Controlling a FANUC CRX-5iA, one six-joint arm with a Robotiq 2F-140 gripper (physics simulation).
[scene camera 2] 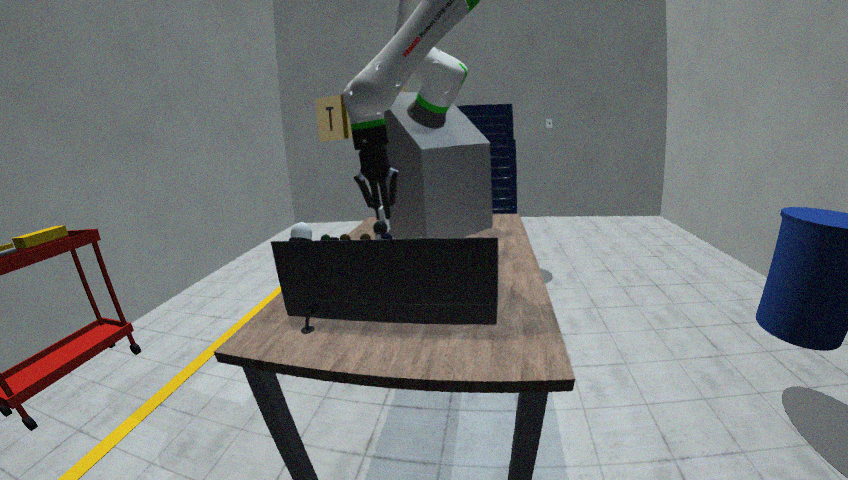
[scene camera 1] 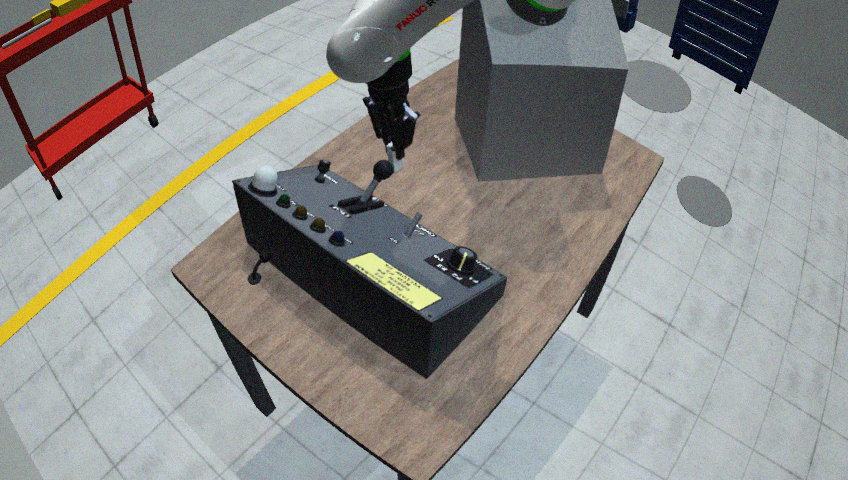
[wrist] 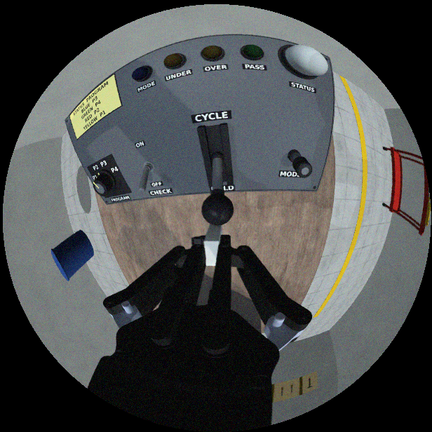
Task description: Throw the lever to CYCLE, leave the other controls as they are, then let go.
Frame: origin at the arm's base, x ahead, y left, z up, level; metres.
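Where they show: gripper, fingertip midpoint: (scene camera 2: 386, 230) (scene camera 1: 397, 168); arm's base, origin of the base link: (scene camera 2: 426, 116).
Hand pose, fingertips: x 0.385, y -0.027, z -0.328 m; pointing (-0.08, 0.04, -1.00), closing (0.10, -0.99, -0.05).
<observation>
Each offset is from my fingertips to the top centre of the thing. "pt": to the spot under its first point. Level surfaces: height alone.
The lever @[dz +0.016, dx +0.075, dy +0.004 m] (scene camera 1: 373, 183) (wrist: 217, 175) has a black ball knob @[dz +0.038, dx +0.065, dy +0.003 m] (scene camera 1: 383, 169) (scene camera 2: 380, 227) (wrist: 217, 209) and leans to the HOLD end of its slot, away from the CYCLE label (wrist: 211, 116). My gripper (scene camera 1: 395, 159) (scene camera 2: 383, 218) (wrist: 216, 229) is shut with nothing between its fingers. Its tips are close behind the knob on the HOLD side; whether they touch is unclear. The CHECK toggle @[pt dz -0.011, dx +0.077, dy +0.126 m] (scene camera 1: 412, 224) (wrist: 146, 176) leans toward OFF. The PROGRAM dial @[pt dz +0.002, dx +0.078, dy +0.254 m] (scene camera 1: 462, 259) (wrist: 102, 184) points near P1. The MODE knob @[dz +0.013, dx +0.103, dy -0.113 m] (scene camera 1: 323, 167) (wrist: 300, 164) partly covers its label.
The dark console @[pt dz -0.006, dx +0.270, dy +0.130 m] (scene camera 1: 333, 279) (scene camera 2: 386, 279) (wrist: 260, 110) stands on the wooden table @[dz -0.129 m] (scene camera 1: 535, 237) (scene camera 2: 392, 356). A white STATUS dome @[pt dz +0.086, dx +0.263, dy -0.087 m] (scene camera 1: 264, 178) (scene camera 2: 301, 231) (wrist: 306, 60) and several small lamps line its far edge in the wrist view. The grey robot pedestal (scene camera 1: 535, 124) (scene camera 2: 455, 190) stands behind.
</observation>
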